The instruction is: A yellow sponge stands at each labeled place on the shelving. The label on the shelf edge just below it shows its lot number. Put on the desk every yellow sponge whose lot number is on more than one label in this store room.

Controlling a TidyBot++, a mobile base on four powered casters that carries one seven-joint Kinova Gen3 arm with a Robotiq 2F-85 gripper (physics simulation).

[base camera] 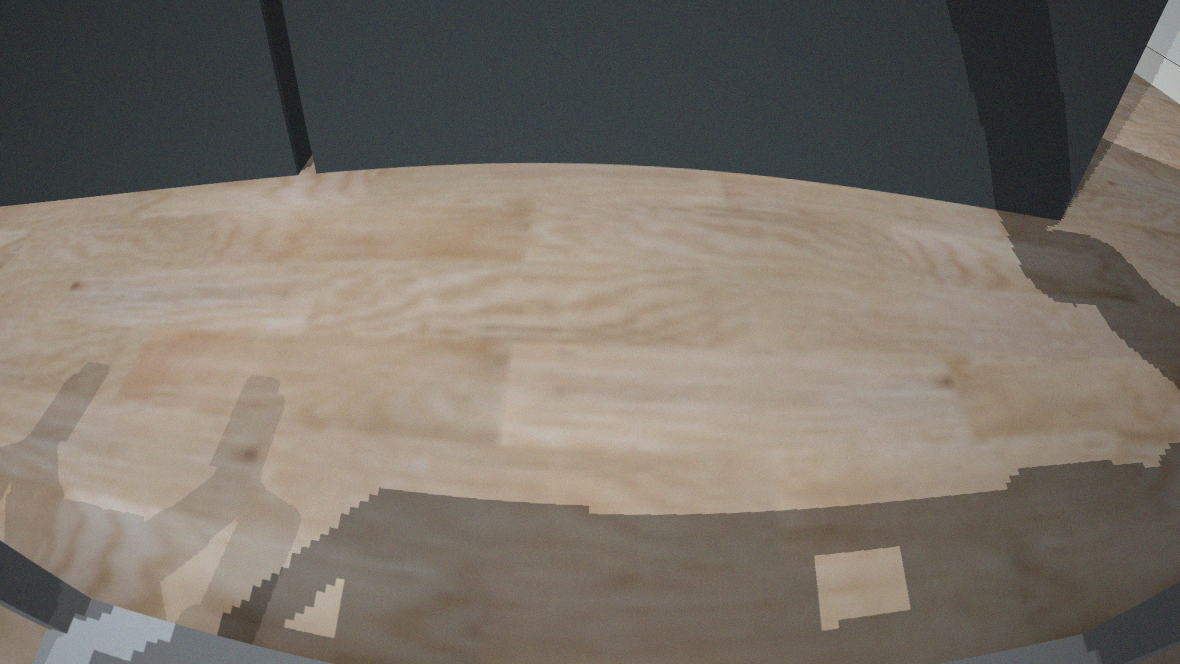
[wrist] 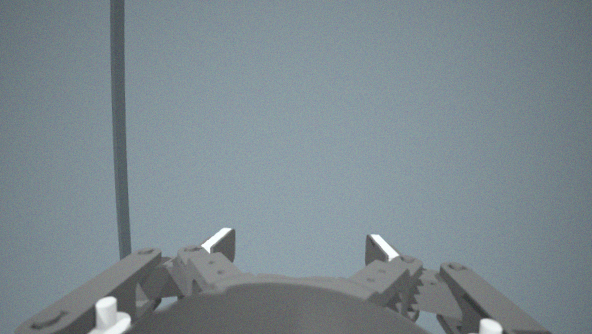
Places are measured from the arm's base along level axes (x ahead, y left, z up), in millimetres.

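Pixels of known places: gripper, fingertip midpoint: (wrist: 299,246).
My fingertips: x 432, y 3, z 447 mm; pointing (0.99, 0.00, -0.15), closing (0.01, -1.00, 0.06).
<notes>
Behind a point stands the place of what it marks.
My gripper (wrist: 299,246) {x 432, y 3, z 447 mm} is open in the wrist view, with nothing between its fingers. It faces a flat blue-grey surface (wrist: 320,125) {x 664, y -12, z 529 mm} that fills the background. A darker vertical strip (wrist: 119,125) {x 679, y 338, z 501 mm} runs down the left side of that surface. No yellow sponge, lot label or desk top can be made out in either view.
In the base camera view, a wide dark grey panel (base camera: 627,82) {x 664, y -21, z -300 mm} stands close ahead across the wood floor (base camera: 577,289) {x 480, y 15, z -396 mm}. A second dark panel (base camera: 132,99) {x 664, y 550, z -266 mm} stands left of it, past a narrow gap. The wide panel ends at the right. Shadows of the robot lie on the floor.
</notes>
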